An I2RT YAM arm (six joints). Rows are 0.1 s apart.
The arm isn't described. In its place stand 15 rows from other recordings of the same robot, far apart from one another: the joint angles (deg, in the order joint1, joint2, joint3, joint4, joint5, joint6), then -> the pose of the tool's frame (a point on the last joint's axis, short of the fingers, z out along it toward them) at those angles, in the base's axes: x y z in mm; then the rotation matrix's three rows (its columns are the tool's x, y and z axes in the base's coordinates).
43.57, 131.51, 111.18, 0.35, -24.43, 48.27 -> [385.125 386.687 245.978], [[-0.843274 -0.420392 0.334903], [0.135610 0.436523 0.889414], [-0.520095 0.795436 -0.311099]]
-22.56, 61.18, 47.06, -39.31, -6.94, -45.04 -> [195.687 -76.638 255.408], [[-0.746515 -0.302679 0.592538], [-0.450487 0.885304 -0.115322], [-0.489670 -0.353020 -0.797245]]
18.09, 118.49, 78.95, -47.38, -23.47, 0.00 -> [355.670 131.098 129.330], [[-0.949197 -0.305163 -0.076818], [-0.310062 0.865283 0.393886], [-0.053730 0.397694 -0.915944]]
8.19, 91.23, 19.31, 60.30, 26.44, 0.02 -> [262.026 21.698 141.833], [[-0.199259 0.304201 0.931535], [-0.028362 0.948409 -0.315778], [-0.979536 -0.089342 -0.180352]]
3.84, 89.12, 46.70, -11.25, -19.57, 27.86 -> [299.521 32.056 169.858], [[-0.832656 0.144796 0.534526], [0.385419 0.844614 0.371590], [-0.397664 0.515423 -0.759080]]
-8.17, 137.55, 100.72, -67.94, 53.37, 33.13 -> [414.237 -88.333 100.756], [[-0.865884 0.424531 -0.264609], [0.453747 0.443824 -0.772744], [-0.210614 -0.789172 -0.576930]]
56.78, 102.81, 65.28, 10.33, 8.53, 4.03 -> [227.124 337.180 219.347], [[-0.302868 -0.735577 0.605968], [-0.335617 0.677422 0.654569], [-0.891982 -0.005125 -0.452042]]
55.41, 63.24, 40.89, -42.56, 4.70, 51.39 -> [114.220 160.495 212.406], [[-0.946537 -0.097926 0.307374], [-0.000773 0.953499 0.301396], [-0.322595 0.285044 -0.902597]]
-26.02, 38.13, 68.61, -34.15, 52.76, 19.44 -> [66.996 -64.243 446.373], [[0.271728 0.942728 0.193462], [0.091477 0.174814 -0.980343], [-0.958017 0.284083 -0.038736]]
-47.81, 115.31, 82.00, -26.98, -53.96, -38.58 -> [301.798 -290.090 185.292], [[-0.559998 -0.233377 0.794945], [0.071495 0.942314 0.327006], [-0.825403 0.239958 -0.511008]]
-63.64, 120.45, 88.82, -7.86, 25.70, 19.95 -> [197.394 -433.116 196.230], [[0.060760 0.994957 -0.079807], [0.569818 -0.100221 -0.815636], [-0.819521 0.004083 -0.573034]]
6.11, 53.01, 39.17, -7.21, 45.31, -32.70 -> [207.348 -3.257 288.448], [[-0.616502 0.299221 0.728280], [-0.448100 0.627221 -0.637025], [-0.647404 -0.719069 -0.252603]]
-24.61, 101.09, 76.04, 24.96, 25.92, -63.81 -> [379.148 -190.783 323.026], [[-0.693335 0.339421 0.635673], [-0.570124 0.281141 -0.771957], [-0.440733 -0.897637 -0.001413]]
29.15, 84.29, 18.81, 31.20, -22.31, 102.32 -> [201.588 127.908 117.958], [[-0.602939 0.635180 0.482712], [0.698632 0.128237 0.703896], [0.385199 0.761644 -0.521076]]
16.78, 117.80, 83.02, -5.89, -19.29, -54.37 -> [437.204 144.117 186.434], [[0.052980 -0.805634 0.590040], [-0.785307 0.331369 0.522960], [-0.616835 -0.491069 -0.615114]]
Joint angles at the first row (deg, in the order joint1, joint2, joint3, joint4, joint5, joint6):
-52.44 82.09 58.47 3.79 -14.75 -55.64
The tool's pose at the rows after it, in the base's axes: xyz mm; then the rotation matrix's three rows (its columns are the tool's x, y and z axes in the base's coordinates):
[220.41 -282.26 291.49], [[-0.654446 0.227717 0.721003], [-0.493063 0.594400 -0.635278], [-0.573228 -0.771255 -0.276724]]
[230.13 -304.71 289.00], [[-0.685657 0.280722 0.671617], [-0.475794 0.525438 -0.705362], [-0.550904 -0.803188 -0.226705]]
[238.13 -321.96 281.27], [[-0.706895 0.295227 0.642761], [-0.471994 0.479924 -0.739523], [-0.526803 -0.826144 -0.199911]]
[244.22 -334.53 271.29], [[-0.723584 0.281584 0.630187], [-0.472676 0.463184 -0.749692], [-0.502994 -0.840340 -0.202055]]
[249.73 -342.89 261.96], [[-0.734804 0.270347 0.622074], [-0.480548 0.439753 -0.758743], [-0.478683 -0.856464 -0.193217]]
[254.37 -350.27 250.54], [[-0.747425 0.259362 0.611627], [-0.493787 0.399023 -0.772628], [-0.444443 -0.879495 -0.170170]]
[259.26 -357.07 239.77], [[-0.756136 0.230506 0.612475], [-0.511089 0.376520 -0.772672], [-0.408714 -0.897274 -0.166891]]
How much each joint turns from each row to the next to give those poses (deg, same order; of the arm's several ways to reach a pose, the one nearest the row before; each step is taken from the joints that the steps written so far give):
-0.69 5.17 2.44 6.17 3.47 -1.03
-0.46 5.17 3.23 5.13 4.28 -0.52
-0.35 4.44 2.29 3.77 2.16 -1.28
-0.29 3.52 1.79 1.63 0.65 -1.49
0.00 2.77 0.91 2.38 0.68 -1.53
0.01 2.79 0.17 3.98 0.96 -2.14
-0.01 2.65 0.78 2.05 -0.04 -2.32

